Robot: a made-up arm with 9 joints. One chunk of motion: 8 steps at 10 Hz.
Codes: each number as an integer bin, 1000 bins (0 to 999) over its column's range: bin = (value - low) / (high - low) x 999, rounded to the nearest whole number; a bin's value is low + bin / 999 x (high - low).
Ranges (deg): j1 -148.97..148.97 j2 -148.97..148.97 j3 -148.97..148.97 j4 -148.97..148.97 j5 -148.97..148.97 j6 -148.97..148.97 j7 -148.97..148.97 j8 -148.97..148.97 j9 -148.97..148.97
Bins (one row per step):
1: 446 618 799 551 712 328 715 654 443
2: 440 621 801 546 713 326 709 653 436
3: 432 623 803 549 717 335 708 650 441
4: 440 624 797 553 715 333 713 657 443
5: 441 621 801 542 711 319 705 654 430
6: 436 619 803 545 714 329 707 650 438
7: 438 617 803 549 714 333 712 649 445
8: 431 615 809 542 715 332 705 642 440
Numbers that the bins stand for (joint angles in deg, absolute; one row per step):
1: -15.96 35.34 89.32 15.36 63.38 -51.15 64.27 46.08 -16.85
2: -17.75 36.24 89.92 13.87 63.67 -51.74 62.48 45.78 -18.94
3: -20.13 36.83 90.52 14.76 64.87 -49.06 62.18 44.88 -17.45
4: -17.75 37.13 88.73 15.96 64.27 -49.66 63.67 46.97 -16.85
5: -17.45 36.24 89.92 12.68 63.08 -53.83 61.29 46.08 -20.73
6: -18.94 35.64 90.52 13.57 63.97 -50.85 61.88 44.88 -18.34
7: -18.34 35.04 90.52 14.76 63.97 -49.66 63.38 44.59 -16.25
8: -20.43 34.45 92.30 12.68 64.27 -49.95 61.29 42.50 -17.75

